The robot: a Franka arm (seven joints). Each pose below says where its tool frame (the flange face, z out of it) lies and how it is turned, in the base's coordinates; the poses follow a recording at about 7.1 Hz.
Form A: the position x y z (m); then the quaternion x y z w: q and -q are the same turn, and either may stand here.
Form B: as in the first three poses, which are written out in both.
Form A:
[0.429 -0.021 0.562 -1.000 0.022 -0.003 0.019]
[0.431 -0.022 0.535 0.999 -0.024 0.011 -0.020]
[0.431 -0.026 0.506 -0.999 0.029 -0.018 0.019]
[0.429 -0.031 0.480 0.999 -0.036 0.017 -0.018]
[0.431 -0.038 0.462 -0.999 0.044 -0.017 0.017]
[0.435 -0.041 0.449 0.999 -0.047 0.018 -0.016]
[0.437 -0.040 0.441 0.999 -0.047 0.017 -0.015]
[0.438 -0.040 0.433 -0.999 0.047 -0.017 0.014]
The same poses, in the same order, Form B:
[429 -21 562 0.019 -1.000 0.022 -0.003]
[431 -22 535 0.020 -0.999 0.024 -0.011]
[431 -26 506 0.019 -0.999 0.029 -0.018]
[429 -31 480 0.018 -0.999 0.036 -0.017]
[431 -38 462 0.017 -0.999 0.044 -0.017]
[435 -41 449 0.016 -0.999 0.047 -0.018]
[437 -40 441 0.015 -0.999 0.047 -0.017]
[438 -40 433 0.014 -0.999 0.047 -0.017]

